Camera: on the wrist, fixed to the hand. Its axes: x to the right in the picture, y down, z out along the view.
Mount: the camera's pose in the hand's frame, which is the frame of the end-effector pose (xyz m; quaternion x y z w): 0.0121 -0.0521 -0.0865 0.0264 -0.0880 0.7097 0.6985
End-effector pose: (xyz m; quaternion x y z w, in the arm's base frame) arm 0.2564 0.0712 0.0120 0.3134 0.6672 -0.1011 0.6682
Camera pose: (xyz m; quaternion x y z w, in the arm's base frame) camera 0.1570 0.0817 -0.0068 0.7011 0.1821 0.3584 0.5889
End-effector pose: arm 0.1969 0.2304 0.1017 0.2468 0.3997 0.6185 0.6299
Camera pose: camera 0.1562 0.2205 0.0090 0.5271 0.0649 0.8468 0.0297
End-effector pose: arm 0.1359 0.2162 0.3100 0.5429 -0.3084 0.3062 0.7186
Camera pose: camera 0.1934 0.2897 0.2695 0.2063 -0.6559 0.6842 0.2432
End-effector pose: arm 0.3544 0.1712 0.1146 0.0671 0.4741 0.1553 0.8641
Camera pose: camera 0.2985 0.1234 0.0444 0.4198 0.2116 0.7033 0.5333
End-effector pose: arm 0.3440 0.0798 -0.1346 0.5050 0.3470 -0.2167 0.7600
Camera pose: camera 0.2899 0.1388 -0.1973 0.6000 -0.1886 0.3344 0.7019
